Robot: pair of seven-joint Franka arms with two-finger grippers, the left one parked.
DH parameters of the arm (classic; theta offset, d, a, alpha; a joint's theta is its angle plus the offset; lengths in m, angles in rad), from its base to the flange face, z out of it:
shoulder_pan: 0 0.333 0 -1.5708
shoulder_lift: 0 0 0 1.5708
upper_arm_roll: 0 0.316 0.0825 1.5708
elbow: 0 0 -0.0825 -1.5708
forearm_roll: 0 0.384 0 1.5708
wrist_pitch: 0 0 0.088 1.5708
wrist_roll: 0 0.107 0 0
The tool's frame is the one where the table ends.
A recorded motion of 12 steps. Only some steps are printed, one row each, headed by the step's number.
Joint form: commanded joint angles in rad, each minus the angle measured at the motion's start. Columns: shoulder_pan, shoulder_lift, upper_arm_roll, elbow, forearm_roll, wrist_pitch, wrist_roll.
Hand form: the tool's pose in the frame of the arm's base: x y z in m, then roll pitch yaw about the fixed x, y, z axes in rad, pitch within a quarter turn. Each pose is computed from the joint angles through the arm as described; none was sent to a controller.
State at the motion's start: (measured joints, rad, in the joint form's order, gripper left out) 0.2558 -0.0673 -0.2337 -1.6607 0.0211 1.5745 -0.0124
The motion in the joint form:
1: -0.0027 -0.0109 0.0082 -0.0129 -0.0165 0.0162 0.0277
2: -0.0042 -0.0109 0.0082 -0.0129 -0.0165 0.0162 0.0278
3: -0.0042 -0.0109 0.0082 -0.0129 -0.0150 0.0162 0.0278
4: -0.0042 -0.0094 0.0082 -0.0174 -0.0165 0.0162 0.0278
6: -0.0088 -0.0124 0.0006 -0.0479 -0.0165 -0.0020 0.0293
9: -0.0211 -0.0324 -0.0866 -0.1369 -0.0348 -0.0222 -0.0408
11: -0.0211 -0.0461 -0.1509 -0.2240 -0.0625 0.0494 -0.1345
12: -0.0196 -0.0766 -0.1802 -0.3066 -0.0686 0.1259 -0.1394
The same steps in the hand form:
1: 0.5315 0.0105 0.6190 -3.1196 0.0070 0.0130
2: 0.5315 0.0097 0.6190 -3.1196 0.0070 0.0114
3: 0.5315 0.0099 0.6190 -3.1181 0.0070 0.0114
4: 0.5317 0.0099 0.6161 -3.1200 0.0130 0.0115
6: 0.5276 0.0033 0.6017 -3.1196 0.0589 -0.0012
9: 0.5122 -0.0521 0.5674 -3.1156 0.1494 -0.0258
11: 0.5045 -0.0881 0.5374 -3.1167 0.1535 0.0099
12: 0.4950 -0.1024 0.5180 -3.1093 0.1312 -0.0067

